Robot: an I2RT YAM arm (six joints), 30 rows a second.
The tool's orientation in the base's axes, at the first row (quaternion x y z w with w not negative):
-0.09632 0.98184 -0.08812 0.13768
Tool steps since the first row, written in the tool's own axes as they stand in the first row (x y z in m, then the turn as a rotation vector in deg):
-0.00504 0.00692 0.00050 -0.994 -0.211 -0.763
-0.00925 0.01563 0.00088 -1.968 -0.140 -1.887
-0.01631 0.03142 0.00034 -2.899 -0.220 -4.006
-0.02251 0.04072 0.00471 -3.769 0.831 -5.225
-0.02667 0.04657 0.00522 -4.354 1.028 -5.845
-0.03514 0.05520 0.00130 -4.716 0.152 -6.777
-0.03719 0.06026 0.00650 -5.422 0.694 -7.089
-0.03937 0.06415 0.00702 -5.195 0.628 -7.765
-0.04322 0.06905 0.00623 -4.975 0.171 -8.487
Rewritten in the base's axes. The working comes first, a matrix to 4 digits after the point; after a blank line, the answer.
The tool's axes in the first row as the columns of a matrix, in the base's axes (used below as rounded here):
-0.9435 -0.1649 0.2873
-0.2134 0.9659 -0.1465
-0.2534 -0.1996 -0.9466

0.00376 0.00769 -0.00058 0.753 0.120 1.016
0.00640 0.01694 -0.00161 1.338 0.561 2.313
0.01031 0.03378 -0.00246 1.621 0.993 4.571
0.01588 0.04345 -0.00688 1.918 2.372 5.735
0.01898 0.04991 -0.00748 2.259 2.778 6.431
0.02443 0.06063 -0.00334 2.477 2.146 7.580
0.02702 0.06519 -0.00876 2.965 2.866 7.946
0.02858 0.06934 -0.00947 2.567 2.853 8.541
0.03118 0.07501 -0.00873 2.227 2.470 9.260

